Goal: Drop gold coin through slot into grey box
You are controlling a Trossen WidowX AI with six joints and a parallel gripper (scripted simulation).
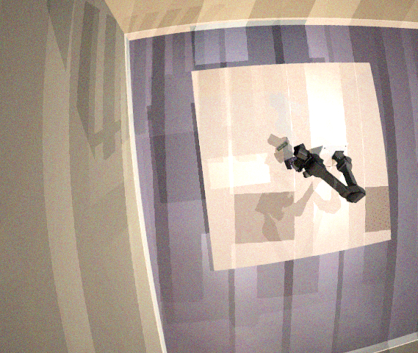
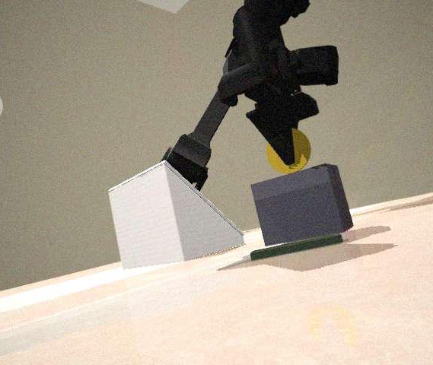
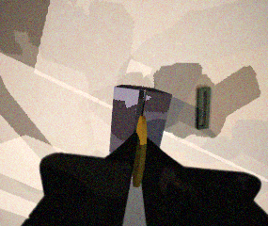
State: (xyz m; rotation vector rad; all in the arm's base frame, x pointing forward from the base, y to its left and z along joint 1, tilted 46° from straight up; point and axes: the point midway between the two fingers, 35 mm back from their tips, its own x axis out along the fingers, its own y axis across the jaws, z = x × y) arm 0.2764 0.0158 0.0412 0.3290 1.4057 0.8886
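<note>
Right now my gripper tip is 2 cm below the gold coin.
</note>
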